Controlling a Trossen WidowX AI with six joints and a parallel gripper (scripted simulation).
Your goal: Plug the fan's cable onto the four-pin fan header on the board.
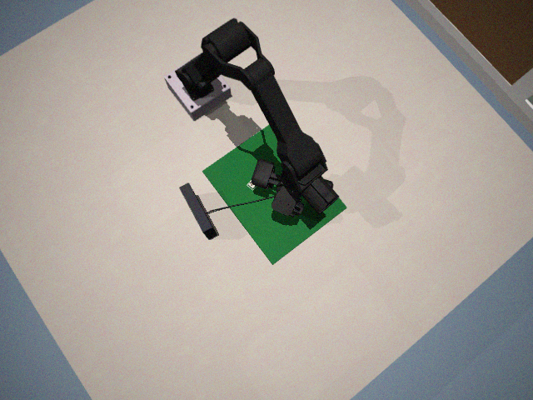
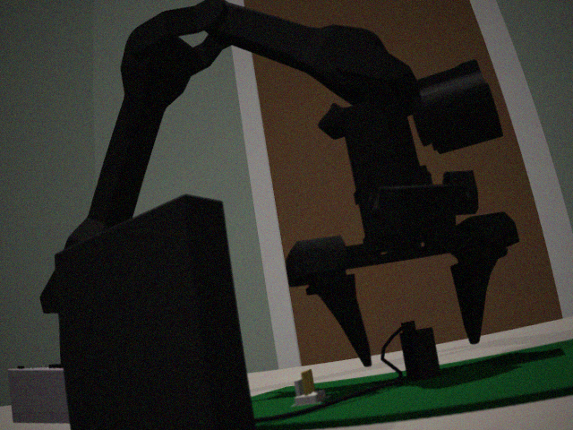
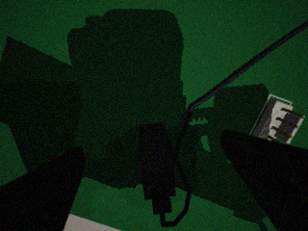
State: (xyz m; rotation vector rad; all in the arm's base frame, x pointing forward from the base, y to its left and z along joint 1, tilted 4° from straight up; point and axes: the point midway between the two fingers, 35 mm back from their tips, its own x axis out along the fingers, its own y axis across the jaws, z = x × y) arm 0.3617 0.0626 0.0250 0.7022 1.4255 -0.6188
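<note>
Right now the green board is 30 mm behind my gripper tip, 30 mm to the right of it and 40 mm below it. From my gripper tip the other things lie so: fan: 60 mm behind, 210 mm to the right, 40 mm above; then white four-pin fan header: 70 mm behind, 60 mm to the right, 20 mm below; then black plug: 10 mm behind, 10 mm to the left.
</note>
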